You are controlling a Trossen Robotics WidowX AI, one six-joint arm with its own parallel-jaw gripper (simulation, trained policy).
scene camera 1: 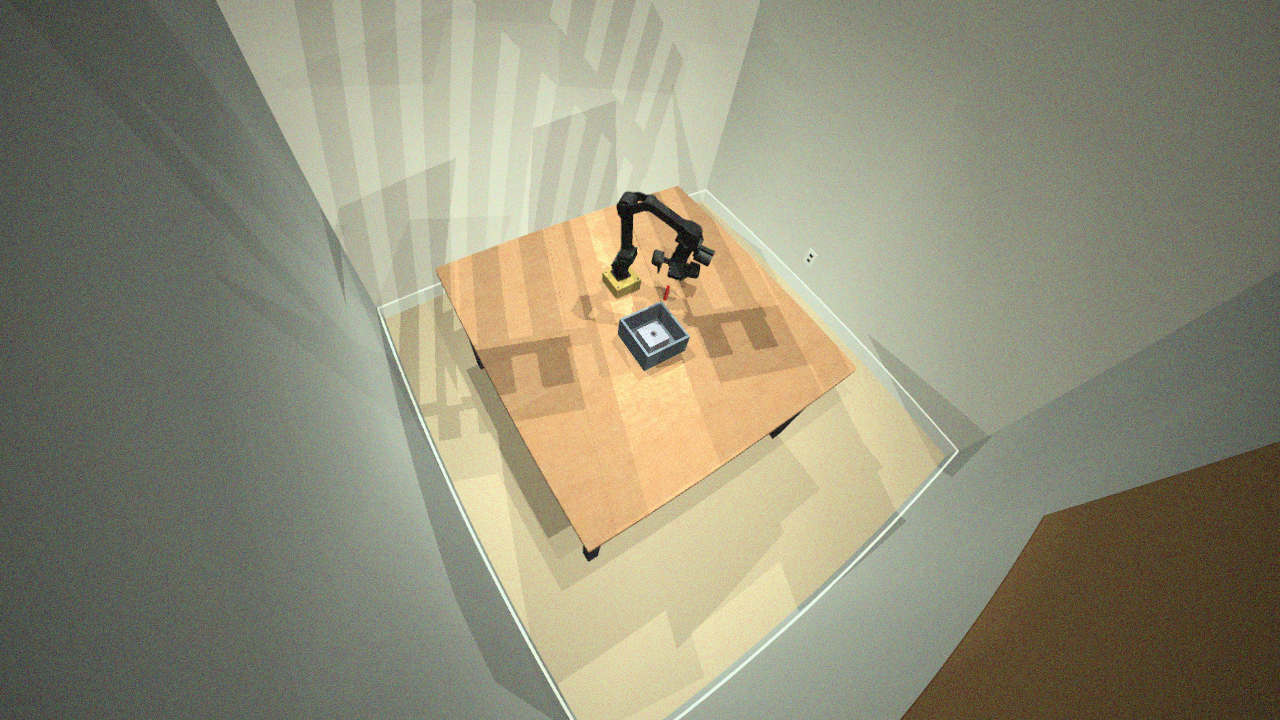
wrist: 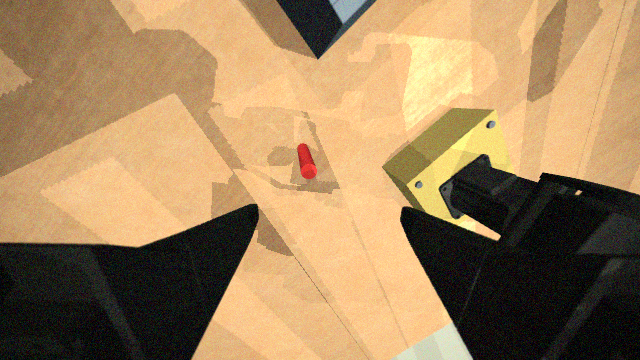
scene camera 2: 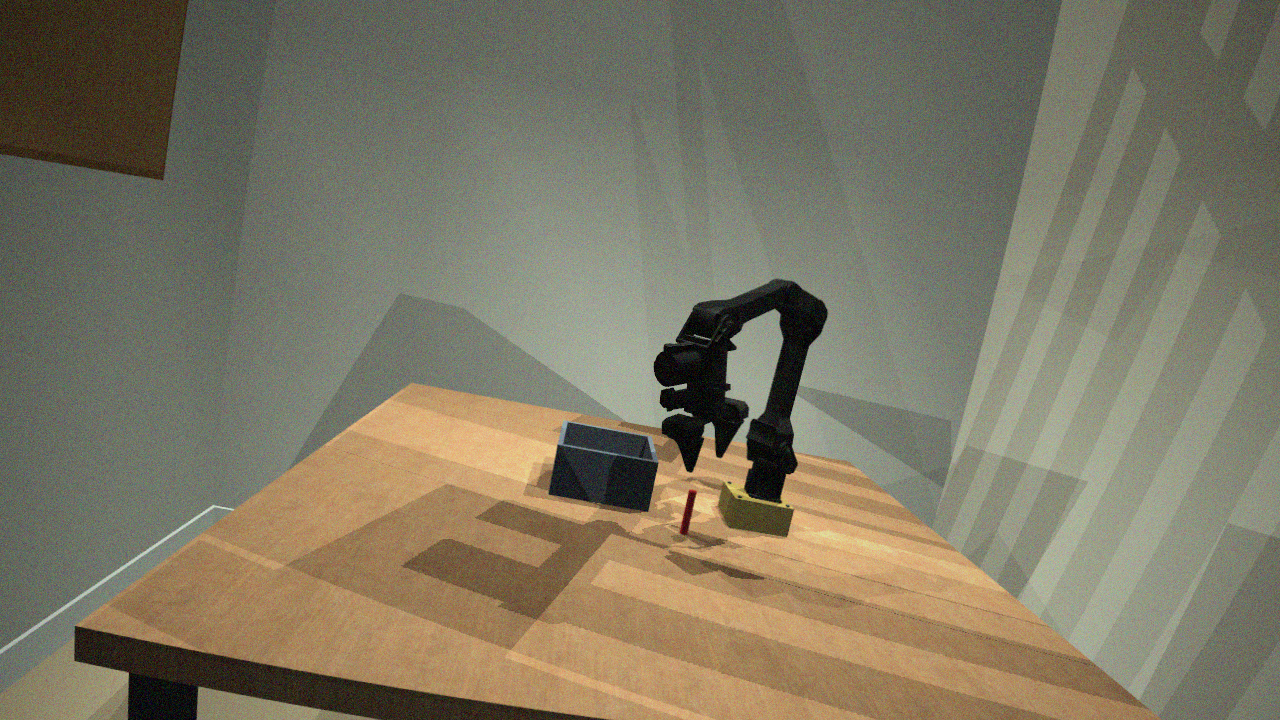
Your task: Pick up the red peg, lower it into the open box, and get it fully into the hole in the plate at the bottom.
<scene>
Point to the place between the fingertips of my gripper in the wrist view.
329,211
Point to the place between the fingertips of my gripper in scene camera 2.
At 704,464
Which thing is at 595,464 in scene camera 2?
A box.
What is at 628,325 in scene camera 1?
A box.
</scene>
